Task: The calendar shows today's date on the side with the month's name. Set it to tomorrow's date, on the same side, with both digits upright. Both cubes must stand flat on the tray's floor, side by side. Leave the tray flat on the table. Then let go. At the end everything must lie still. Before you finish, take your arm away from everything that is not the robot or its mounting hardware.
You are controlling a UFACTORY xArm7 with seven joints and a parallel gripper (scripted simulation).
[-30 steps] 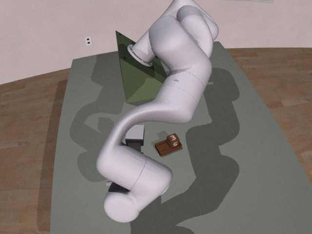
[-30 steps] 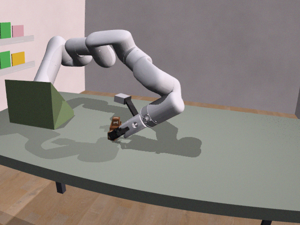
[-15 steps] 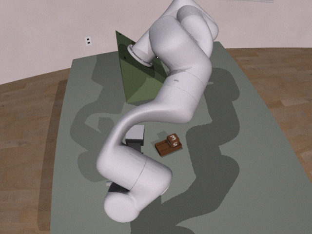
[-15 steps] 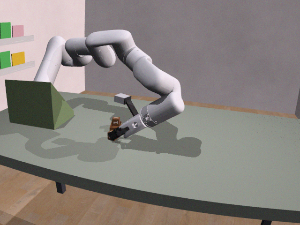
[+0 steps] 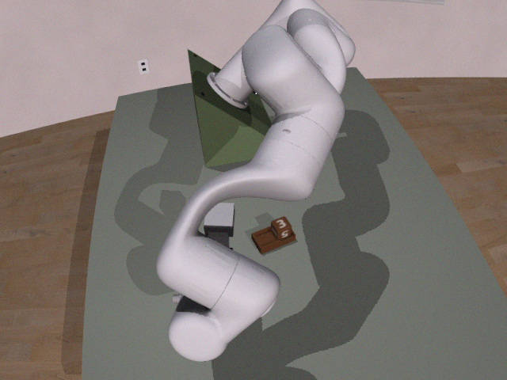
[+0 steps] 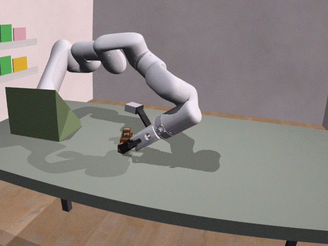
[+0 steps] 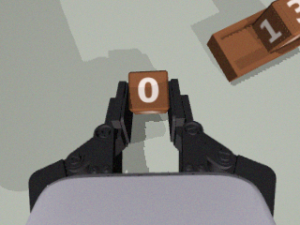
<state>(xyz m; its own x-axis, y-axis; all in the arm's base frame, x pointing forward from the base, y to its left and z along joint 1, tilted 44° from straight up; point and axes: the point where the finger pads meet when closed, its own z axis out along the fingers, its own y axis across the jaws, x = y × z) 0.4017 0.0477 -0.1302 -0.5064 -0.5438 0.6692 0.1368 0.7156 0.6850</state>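
My hand is 2 cm past the brown cube and 1 cm above it. Also, from my hand: tray (11 cm to the left, 5 cm behind, 2 cm below).
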